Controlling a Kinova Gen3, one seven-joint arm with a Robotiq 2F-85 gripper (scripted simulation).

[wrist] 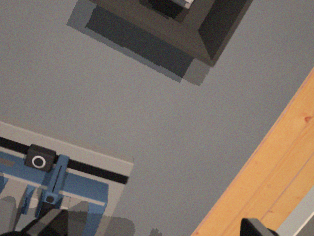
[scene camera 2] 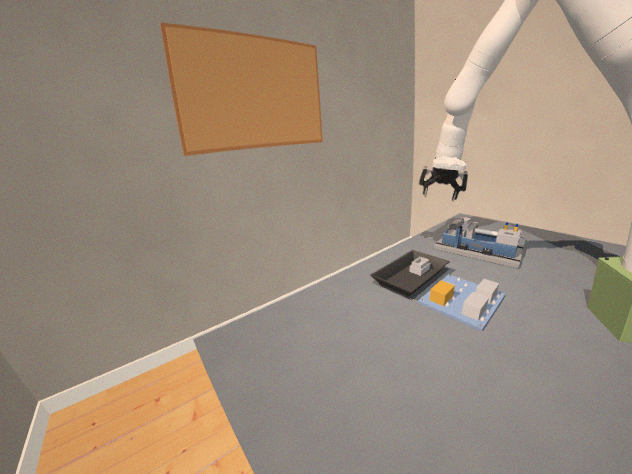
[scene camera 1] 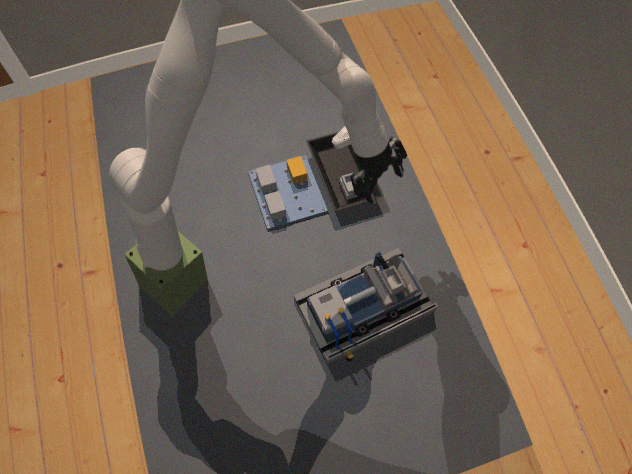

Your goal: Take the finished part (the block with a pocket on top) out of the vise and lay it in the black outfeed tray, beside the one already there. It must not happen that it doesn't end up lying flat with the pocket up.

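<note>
There is my gripper (scene camera 1: 386, 188), and I can see the same gripper (scene camera 2: 439, 197) from the other view as well.
</note>
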